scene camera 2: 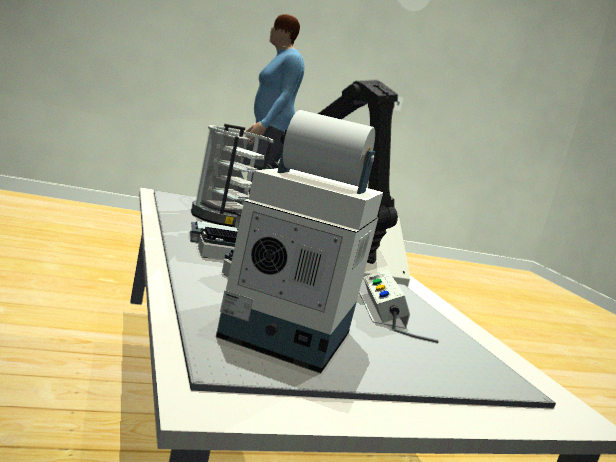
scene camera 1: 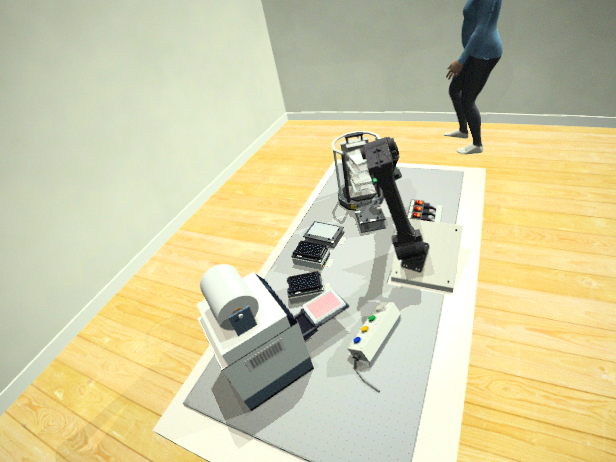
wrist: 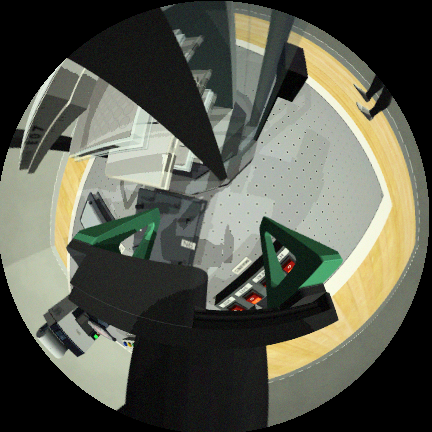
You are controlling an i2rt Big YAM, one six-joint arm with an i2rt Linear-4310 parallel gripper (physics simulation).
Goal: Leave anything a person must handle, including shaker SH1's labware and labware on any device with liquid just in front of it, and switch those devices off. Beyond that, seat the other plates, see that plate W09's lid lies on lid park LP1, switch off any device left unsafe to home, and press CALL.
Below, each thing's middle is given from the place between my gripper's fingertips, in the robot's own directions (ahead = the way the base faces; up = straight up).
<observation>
Now: the plate hotel (scene camera 2: 212, 205) 14 cm ahead of my hand, 6 cm to the right of it and 2 cm above it. The rest, counted from my hand: pink plate (scene camera 1: 328, 302) 74 cm to the left, 5 cm behind, 3 cm below.
</observation>
